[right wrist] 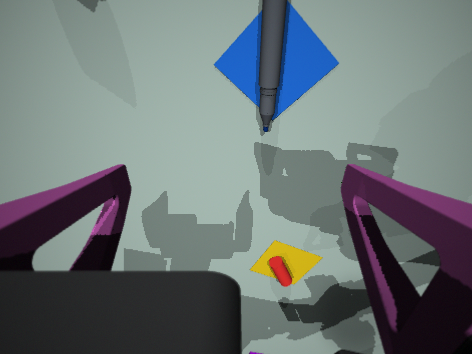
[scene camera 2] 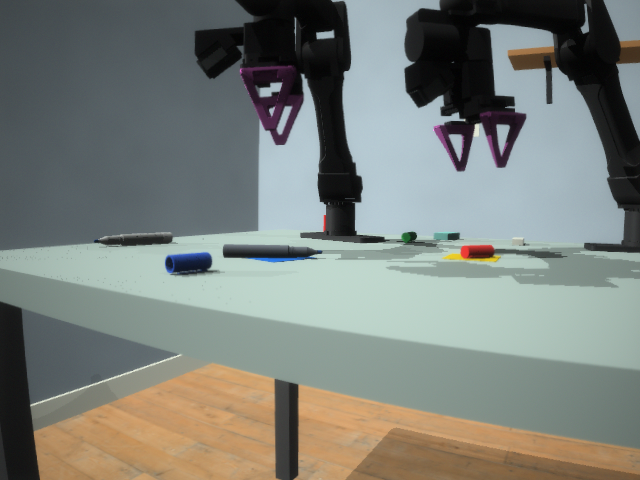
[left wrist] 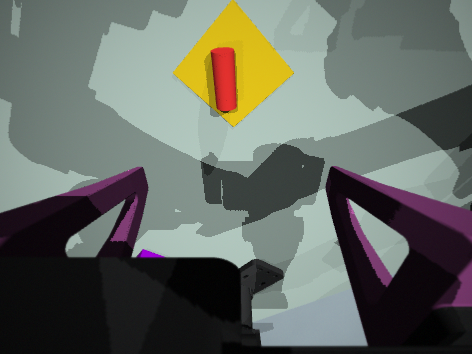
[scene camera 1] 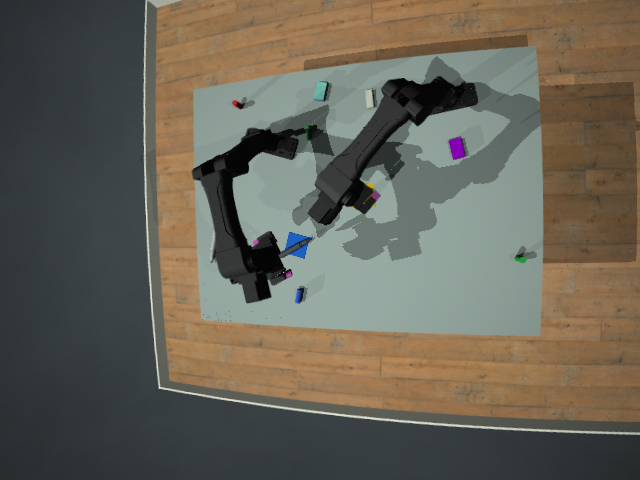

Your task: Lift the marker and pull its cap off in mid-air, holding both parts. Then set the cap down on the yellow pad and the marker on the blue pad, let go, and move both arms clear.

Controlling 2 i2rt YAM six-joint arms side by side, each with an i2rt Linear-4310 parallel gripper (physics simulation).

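Where they show: left gripper, fingertip midpoint: (scene camera 2: 479,169) (left wrist: 236,176); right gripper, fingertip midpoint: (right wrist: 236,176) (scene camera 2: 275,138) (scene camera 1: 282,256); left arm's base, origin of the base link: (scene camera 1: 443,101); right arm's base, origin of the base link: (scene camera 2: 340,239) (scene camera 1: 270,143).
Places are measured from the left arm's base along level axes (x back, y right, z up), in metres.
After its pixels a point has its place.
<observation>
The uncapped grey marker (scene camera 1: 294,248) {z 0.017, x -0.378, y 0.569 m} (scene camera 2: 268,251) {z 0.010, x -0.385, y 0.571 m} (right wrist: 270,55) {z 0.018, x -0.378, y 0.574 m} lies across the blue pad (scene camera 1: 295,239) {z 0.001, x -0.348, y 0.565 m} (right wrist: 305,60) {z 0.001, x -0.346, y 0.576 m}, its blue tip reaching past the pad's edge. The red cap (scene camera 2: 477,251) {z 0.011, x -0.262, y 0.301 m} (left wrist: 224,80) {z 0.019, x -0.251, y 0.304 m} (right wrist: 280,271) {z 0.018, x -0.256, y 0.313 m} lies on its side on the yellow pad (scene camera 1: 370,185) {z 0.001, x -0.217, y 0.277 m} (left wrist: 265,70) {z 0.001, x -0.225, y 0.328 m} (right wrist: 307,260) {z 0.001, x -0.220, y 0.328 m}; the left arm hides it in scene camera 1. My left gripper (scene camera 2: 480,167) {z 0.130, x -0.237, y 0.302 m} (left wrist: 236,176) {z 0.130, x -0.237, y 0.302 m} is open and empty, well above the table near the yellow pad. My right gripper (scene camera 2: 275,136) {z 0.162, x -0.392, y 0.558 m} (right wrist: 236,176) {z 0.162, x -0.392, y 0.558 m} is open and empty, high above the table beside the blue pad.
A blue cylinder (scene camera 1: 299,295) {z 0.019, x -0.541, y 0.581 m} (scene camera 2: 188,262) {z 0.013, x -0.553, y 0.580 m} lies near the blue pad. Another grey marker (scene camera 1: 213,248) {z 0.018, x -0.326, y 0.886 m} (scene camera 2: 136,238) {z 0.012, x -0.313, y 0.874 m} lies at the left edge. A purple block (scene camera 1: 456,148) {z 0.015, x -0.159, y -0.007 m}, teal block (scene camera 1: 321,90) {z 0.015, x 0.131, y 0.377 m}, white block (scene camera 1: 369,98) {z 0.012, x 0.062, y 0.226 m} and green cylinder (scene camera 1: 309,132) {z 0.020, x -0.002, y 0.443 m} are on the table.
</observation>
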